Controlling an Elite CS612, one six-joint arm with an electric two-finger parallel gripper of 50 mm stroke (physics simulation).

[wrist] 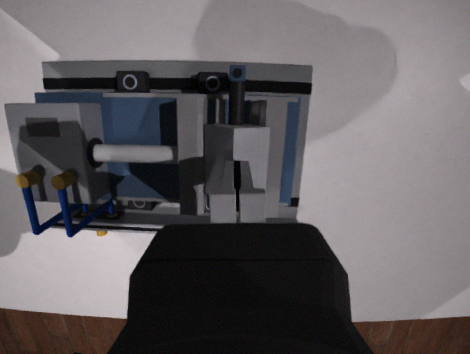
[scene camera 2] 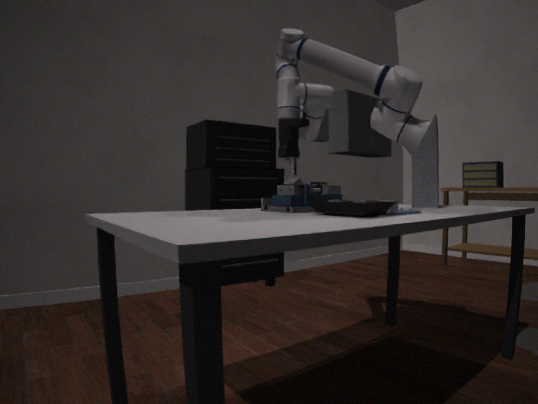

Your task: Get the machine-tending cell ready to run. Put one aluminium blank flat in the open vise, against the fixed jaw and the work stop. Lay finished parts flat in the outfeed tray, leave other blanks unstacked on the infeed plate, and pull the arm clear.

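Frame: origin at the arm's base, x left, y back, z up, level; metres.
Seen in the pictures: gripper, between the fingertips: (wrist: 237, 176) (scene camera 2: 293, 175); arm's base, origin of its link: (scene camera 2: 424, 140).
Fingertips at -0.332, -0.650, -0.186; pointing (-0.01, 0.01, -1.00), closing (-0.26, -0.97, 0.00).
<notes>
Pixels of each thing's top centre, then the offset from my fingertips to it, as dx, dy, dz. "spot": a spot on its surface instead. Level surfaces: height alone.
- vise, centre of its top: (wrist: 150, 165) (scene camera 2: 307, 184) +0.019, +0.070, -0.034
- light grey aluminium blank, centre of its top: (wrist: 235, 170) (scene camera 2: 293, 177) +0.002, +0.001, -0.010
- work stop, centre of its top: (wrist: 236, 103) +0.047, -0.012, -0.037
- dark outfeed tray, a spot on its surface: (scene camera 2: 345, 209) spot: +0.294, -0.176, -0.112
- blue plate, a spot on its surface: (scene camera 2: 407, 212) spot: +0.420, +0.026, -0.127
- table, height of its surface: dz -0.133
- actuator block, centre of its top: (wrist: 47, 155) (scene camera 2: 326, 185) +0.053, +0.159, -0.037
The vise (scene camera 2: 287, 200) (wrist: 135, 120) stands on the table, its jaws apart. A light grey aluminium blank (scene camera 2: 294, 180) (wrist: 252, 142) sits tilted between the moving jaw (wrist: 190, 120) and the fixed jaw (wrist: 276, 117), with an edge sticking up above them. The dark rod of the work stop (wrist: 237, 102) reaches to the blank's far side. My gripper (scene camera 2: 293, 172) (wrist: 237, 176) is shut and empty, its fingertips right over the blank; whether they touch it cannot be told. The dark outfeed tray (scene camera 2: 345, 209) is beside the vise; its contents are unclear.
A blue plate (scene camera 2: 407, 212) lies behind the tray on the table (scene camera 2: 200, 227). An actuator block (wrist: 55, 150) with blue hoses (wrist: 65, 212) and brass fittings stands at the vise's left in the wrist view. Dark drawer cabinets (scene camera 2: 230, 150) stand behind the table.
</notes>
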